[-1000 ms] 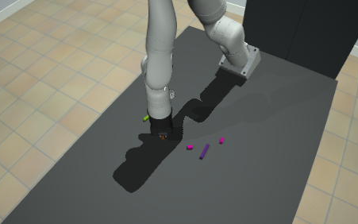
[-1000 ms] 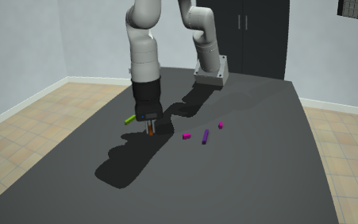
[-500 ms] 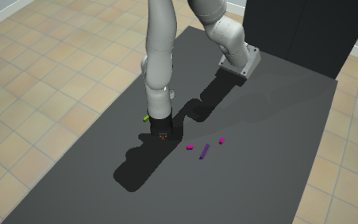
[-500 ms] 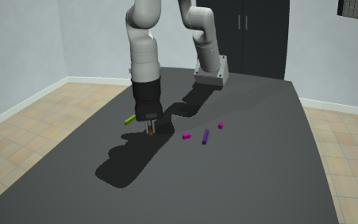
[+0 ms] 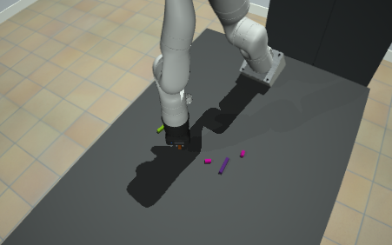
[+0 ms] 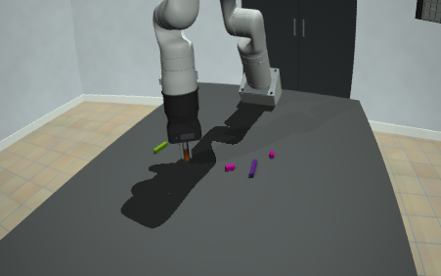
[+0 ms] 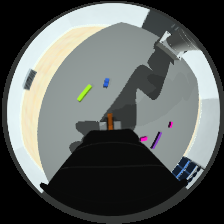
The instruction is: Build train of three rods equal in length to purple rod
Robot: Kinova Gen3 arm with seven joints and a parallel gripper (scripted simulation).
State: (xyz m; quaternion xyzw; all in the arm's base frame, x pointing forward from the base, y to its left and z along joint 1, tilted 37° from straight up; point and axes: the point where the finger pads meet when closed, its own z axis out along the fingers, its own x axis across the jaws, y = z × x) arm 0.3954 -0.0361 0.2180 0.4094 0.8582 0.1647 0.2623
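Now: hand 10 cm to the left of the lime rod, 3 cm above it and 2 cm past it. Also, from my hand: orange rod: 1 cm below; purple rod: 16 cm to the left, 4 cm behind, 3 cm below.
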